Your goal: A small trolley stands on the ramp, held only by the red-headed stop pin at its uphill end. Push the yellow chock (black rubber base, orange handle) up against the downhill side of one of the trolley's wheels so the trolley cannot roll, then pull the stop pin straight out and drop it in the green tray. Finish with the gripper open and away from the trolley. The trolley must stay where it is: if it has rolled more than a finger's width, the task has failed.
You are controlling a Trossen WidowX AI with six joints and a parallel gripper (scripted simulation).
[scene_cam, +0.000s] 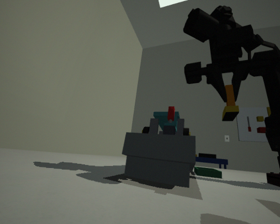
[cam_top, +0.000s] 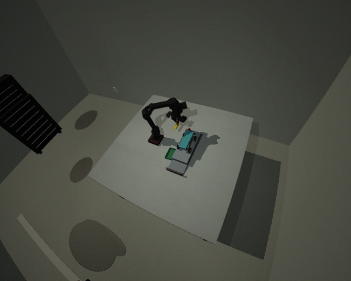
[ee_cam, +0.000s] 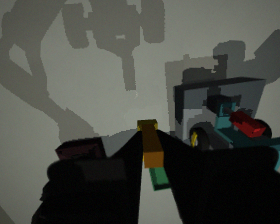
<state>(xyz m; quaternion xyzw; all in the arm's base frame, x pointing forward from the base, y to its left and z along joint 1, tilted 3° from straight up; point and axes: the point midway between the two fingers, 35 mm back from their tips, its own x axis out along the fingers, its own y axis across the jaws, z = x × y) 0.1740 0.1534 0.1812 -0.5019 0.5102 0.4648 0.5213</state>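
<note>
Now: gripper tip 20 mm to the left of the yellow chock and 10 mm above it. From my gripper tip the other things lie so: red-headed stop pin 130 mm ahead, 10 mm to the right, 40 mm below; grey ramp block 150 mm ahead, 130 mm to the right, 130 mm below; teal trolley 150 mm ahead, 120 mm to the right, 60 mm below.
</note>
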